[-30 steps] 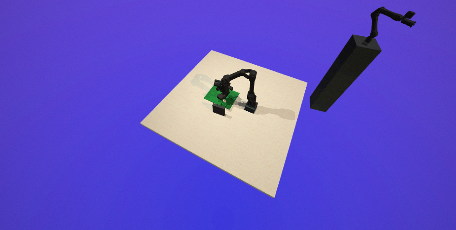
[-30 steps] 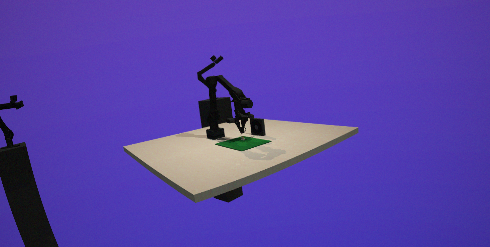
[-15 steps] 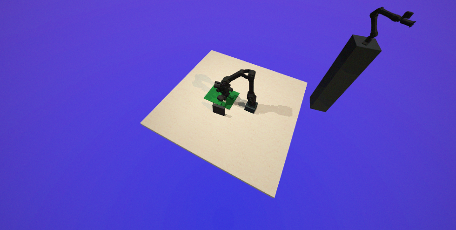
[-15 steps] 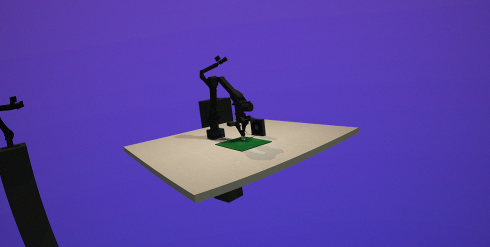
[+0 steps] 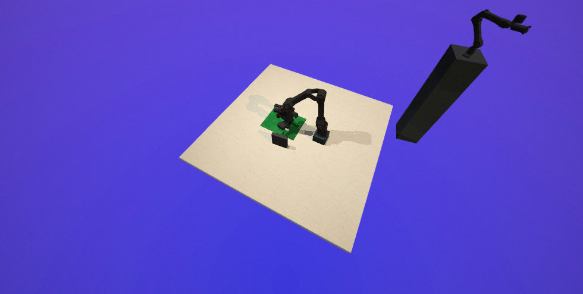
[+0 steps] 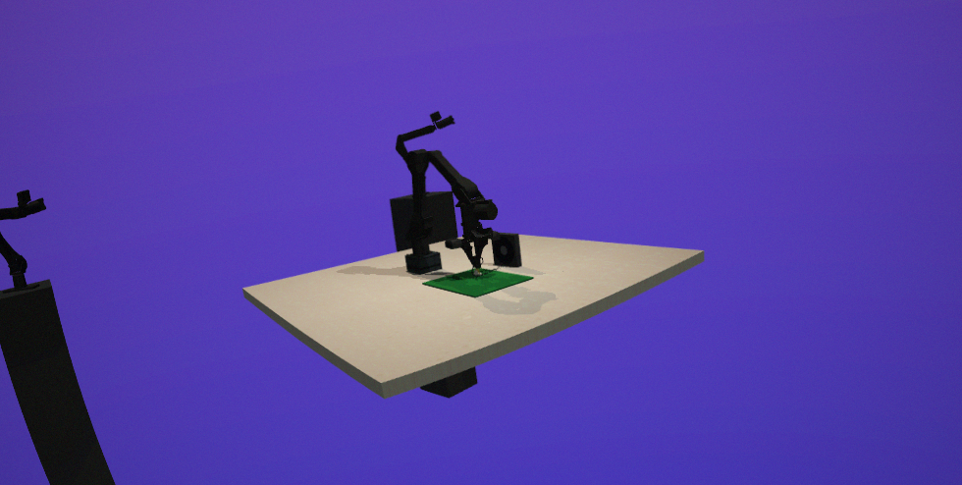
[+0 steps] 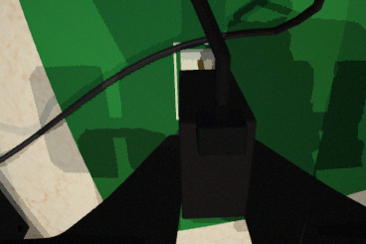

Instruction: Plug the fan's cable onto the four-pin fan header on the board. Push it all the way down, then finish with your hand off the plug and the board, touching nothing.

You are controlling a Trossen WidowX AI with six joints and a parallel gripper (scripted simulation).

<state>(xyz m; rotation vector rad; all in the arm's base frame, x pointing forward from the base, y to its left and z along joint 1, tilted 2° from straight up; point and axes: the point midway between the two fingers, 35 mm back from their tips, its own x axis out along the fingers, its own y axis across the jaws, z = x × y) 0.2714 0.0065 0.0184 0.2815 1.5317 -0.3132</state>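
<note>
Now: the black fan plug 10 mm ahead of my gripper tip and 10 mm above it. From my gripper tip the other things lie so: green board: 60 mm ahead, 70 mm to the right, 60 mm below; black fan: 20 mm ahead, 140 mm to the left, 20 mm above; header: 10 mm ahead, 40 mm below.
</note>
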